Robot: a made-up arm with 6 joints.
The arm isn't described. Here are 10 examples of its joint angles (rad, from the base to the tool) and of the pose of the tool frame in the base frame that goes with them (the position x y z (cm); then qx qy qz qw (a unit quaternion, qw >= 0)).
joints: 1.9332 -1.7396 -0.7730 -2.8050 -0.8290 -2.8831
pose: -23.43 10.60 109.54 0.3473 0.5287 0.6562 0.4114
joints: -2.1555 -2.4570 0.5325 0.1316 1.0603 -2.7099
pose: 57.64 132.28 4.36 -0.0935 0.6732 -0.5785 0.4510
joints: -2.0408 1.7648 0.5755 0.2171 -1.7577 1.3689
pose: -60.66 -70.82 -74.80 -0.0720 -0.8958 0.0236 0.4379
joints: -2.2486 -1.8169 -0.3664 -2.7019 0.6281 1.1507
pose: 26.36 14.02 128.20 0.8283 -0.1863 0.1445 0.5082
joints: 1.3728 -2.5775 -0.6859 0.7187 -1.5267 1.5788
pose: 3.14 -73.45 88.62 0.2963 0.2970 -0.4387 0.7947
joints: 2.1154 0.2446 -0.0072 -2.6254 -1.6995 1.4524
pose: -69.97 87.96 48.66 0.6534 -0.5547 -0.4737 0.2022
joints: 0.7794 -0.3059 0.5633 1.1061 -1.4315 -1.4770
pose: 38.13 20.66 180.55 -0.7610 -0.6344 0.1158 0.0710
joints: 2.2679 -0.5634 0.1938 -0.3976 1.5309 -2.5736
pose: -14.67 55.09 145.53 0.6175 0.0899 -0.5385 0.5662
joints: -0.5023 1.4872 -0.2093 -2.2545 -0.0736 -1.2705
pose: 15.74 -2.46 -67.71 -0.5275 0.4567 -0.5008 0.5122
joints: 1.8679 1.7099 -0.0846 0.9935 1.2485 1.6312
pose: -1.95 42.11 -82.33 -0.3683 0.1340 0.4497 0.8026
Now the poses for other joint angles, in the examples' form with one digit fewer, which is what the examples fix.
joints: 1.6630 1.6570 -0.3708 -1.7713 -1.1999 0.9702
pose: -0.8 -15.6 -58.5 0.425 -0.504 0.618 0.429
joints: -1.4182 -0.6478 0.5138 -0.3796 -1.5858 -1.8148
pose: -19.2 -22.8 174.4 -0.829 -0.226 -0.422 0.290
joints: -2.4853 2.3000 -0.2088 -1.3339 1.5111 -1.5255
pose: 39.4 45.0 -44.6 -0.437 0.868 -0.078 0.224
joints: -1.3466 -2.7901 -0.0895 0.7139 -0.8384 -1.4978
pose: -45.3 119.9 21.5 0.562 -0.026 0.244 0.790
